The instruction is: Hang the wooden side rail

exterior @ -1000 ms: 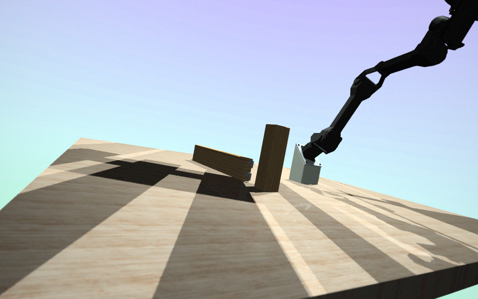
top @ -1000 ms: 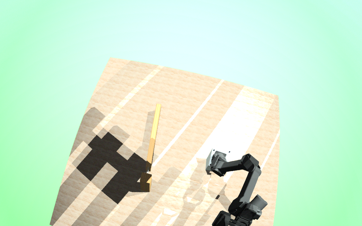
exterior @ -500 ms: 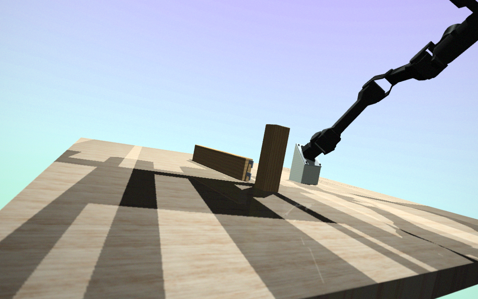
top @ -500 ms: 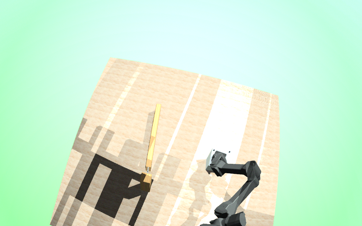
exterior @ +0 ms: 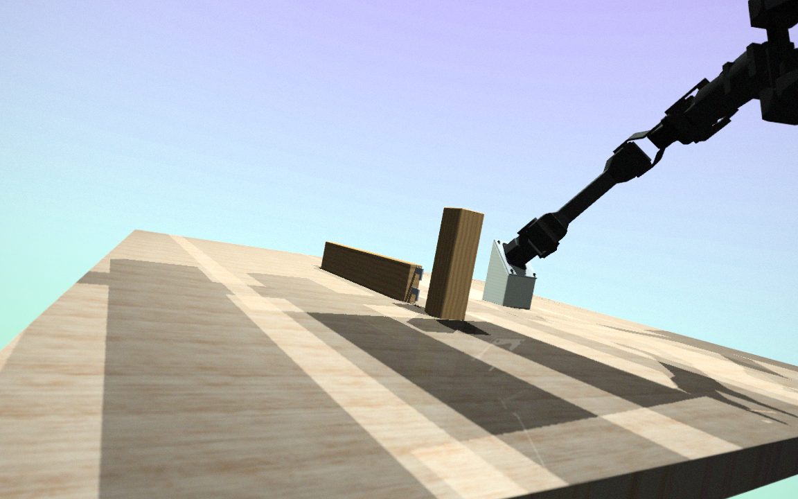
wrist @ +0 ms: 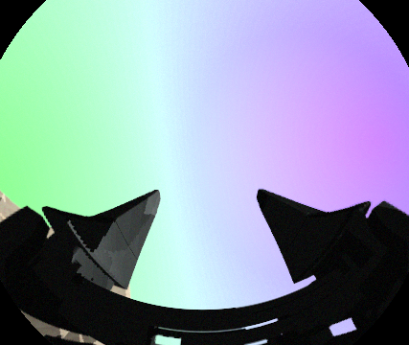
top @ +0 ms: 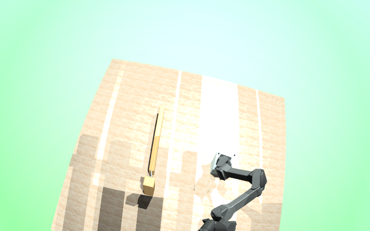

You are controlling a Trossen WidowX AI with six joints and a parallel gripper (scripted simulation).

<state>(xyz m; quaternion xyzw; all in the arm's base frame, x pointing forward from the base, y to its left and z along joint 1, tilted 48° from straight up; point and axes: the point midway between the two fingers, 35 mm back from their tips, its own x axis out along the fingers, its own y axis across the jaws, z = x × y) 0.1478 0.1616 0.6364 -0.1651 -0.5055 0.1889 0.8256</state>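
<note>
Right now my gripper tip is 380 mm above the upright headboard post, 370 mm to the left of it and 220 mm short of it.
</note>
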